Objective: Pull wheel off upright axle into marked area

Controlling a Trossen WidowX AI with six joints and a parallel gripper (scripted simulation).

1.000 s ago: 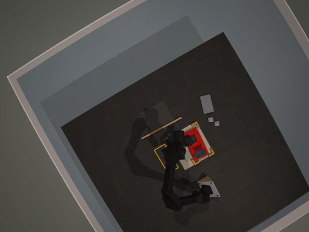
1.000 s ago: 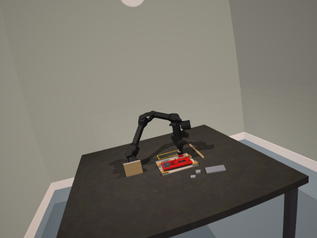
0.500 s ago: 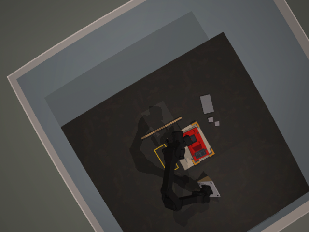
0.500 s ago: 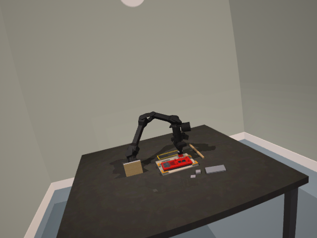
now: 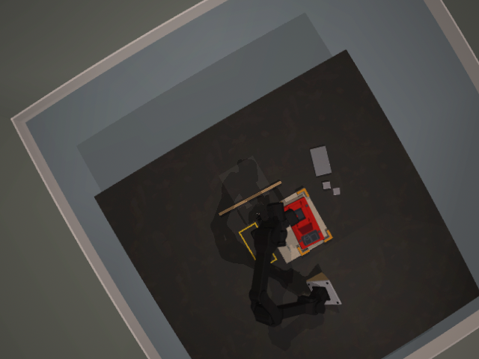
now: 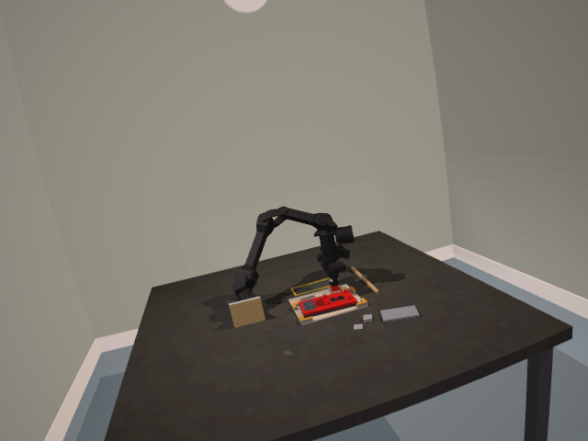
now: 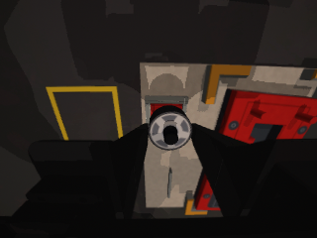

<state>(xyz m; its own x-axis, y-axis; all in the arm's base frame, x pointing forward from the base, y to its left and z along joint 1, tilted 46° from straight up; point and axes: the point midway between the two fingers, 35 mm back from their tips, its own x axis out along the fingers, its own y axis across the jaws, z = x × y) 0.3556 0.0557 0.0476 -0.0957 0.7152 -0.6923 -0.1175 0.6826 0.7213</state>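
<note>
My gripper tip is now 130 mm short of the wooden stick, 40 mm to the right of it and 30 mm above it.
</note>
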